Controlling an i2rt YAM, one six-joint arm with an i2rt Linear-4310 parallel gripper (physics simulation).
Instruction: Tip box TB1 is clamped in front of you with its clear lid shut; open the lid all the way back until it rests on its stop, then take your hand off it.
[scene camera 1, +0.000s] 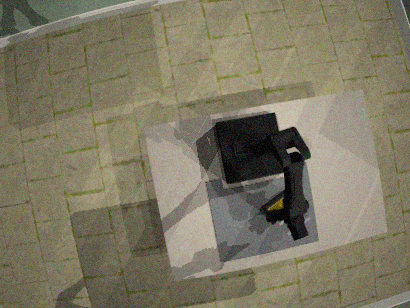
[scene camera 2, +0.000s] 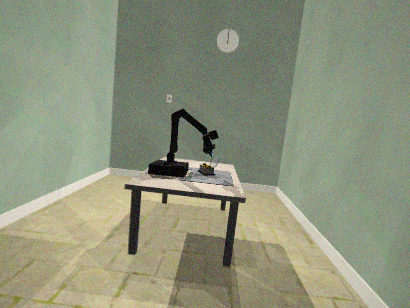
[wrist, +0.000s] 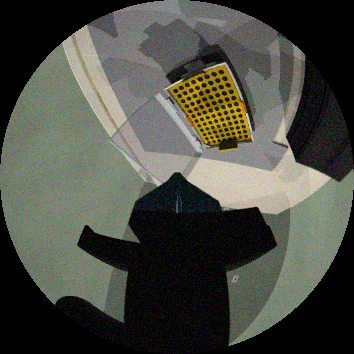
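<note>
Tip box TB1 stands on the grey mat, its yellow perforated rack uncovered; a corner of the yellow rack shows beside the arm in scene camera 1. The clear lid is swung open past upright on the hinge side, at the left of the box in the wrist view. Whether it rests on its stop cannot be told. My gripper is shut and empty, above the box in scene camera 2. Its tips overlap the lid's lower edge in the wrist view; contact cannot be told. The arm hides the fingers in scene camera 1.
The black arm base stands on the pale table beside the grey mat. The arm reaches over the mat. The base also shows at the right edge of the wrist view.
</note>
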